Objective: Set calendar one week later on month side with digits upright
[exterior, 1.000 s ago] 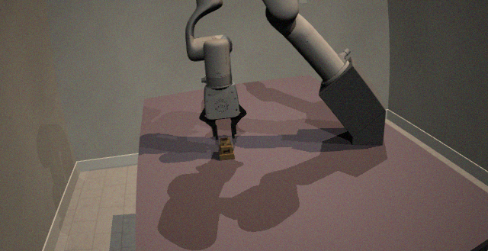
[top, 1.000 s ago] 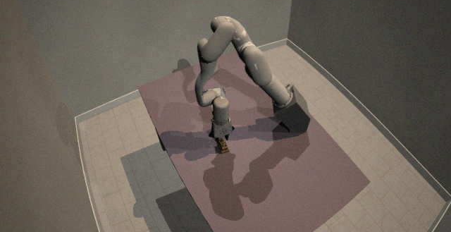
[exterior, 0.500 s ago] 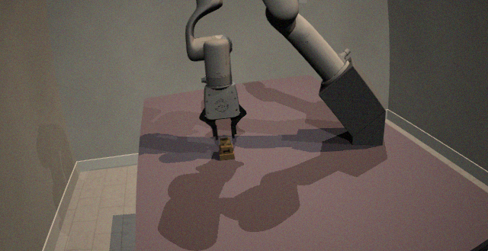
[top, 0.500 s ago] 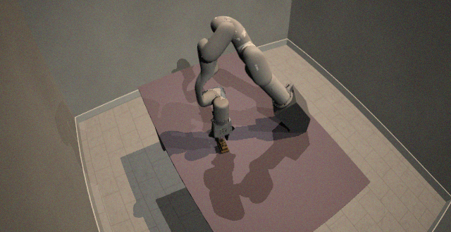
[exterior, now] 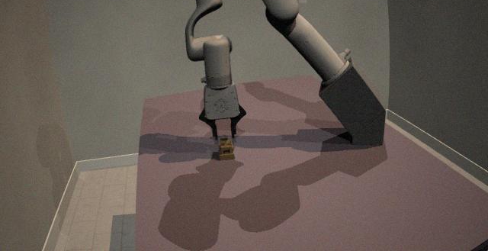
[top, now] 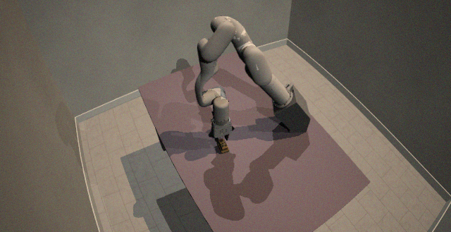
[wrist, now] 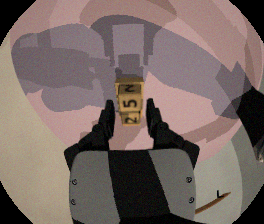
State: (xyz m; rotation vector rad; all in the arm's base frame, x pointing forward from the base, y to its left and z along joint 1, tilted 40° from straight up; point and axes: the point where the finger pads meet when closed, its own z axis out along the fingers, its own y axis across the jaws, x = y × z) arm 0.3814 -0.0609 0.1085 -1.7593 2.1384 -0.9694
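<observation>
My gripper is now 4 cm above the yellow digit cube. From my hand the other things lie so: tray 2 cm to the left, 6 cm below.
</observation>
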